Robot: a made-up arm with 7 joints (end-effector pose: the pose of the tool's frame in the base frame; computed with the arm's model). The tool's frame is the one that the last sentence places.
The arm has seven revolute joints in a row. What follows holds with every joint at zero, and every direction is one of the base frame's. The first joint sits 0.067 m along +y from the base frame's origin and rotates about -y. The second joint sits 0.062 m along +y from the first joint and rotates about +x. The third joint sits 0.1 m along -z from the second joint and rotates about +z. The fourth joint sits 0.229 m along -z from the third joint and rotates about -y. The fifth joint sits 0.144 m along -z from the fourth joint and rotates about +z. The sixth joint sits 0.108 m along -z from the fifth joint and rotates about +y. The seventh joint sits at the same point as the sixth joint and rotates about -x. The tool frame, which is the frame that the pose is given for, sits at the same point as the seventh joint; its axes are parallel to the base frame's.
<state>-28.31 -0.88 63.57 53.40 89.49 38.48 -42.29</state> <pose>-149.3 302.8 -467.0 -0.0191 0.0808 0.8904 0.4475</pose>
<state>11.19 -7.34 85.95 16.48 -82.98 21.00 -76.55</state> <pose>116.6 126.8 -563.2 0.6695 0.0867 -0.0081 0.7377</pose>
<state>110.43 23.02 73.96 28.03 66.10 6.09 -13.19</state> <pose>422.5 449.4 192.3 0.6865 0.4481 -0.5700 0.0551</pose>
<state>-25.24 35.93 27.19 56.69 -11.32 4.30 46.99</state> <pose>32.1 481.2 -371.1 0.0248 -0.1896 -0.1895 0.9631</pose>
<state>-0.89 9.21 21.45 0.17 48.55 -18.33 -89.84</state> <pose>-8.2 222.3 -573.4 0.6781 0.2694 0.5119 0.4535</pose>
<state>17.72 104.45 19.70 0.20 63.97 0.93 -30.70</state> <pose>-43.4 691.5 138.6 0.5956 -0.4366 0.6355 0.2253</pose>
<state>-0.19 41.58 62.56 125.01 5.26 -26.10 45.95</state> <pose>95.1 388.4 -16.7 0.4638 -0.7169 -0.4733 0.2165</pose>
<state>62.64 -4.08 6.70 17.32 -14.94 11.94 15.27</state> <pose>539.4 97.2 -195.2 -0.0758 -0.5457 -0.1301 0.8243</pose>
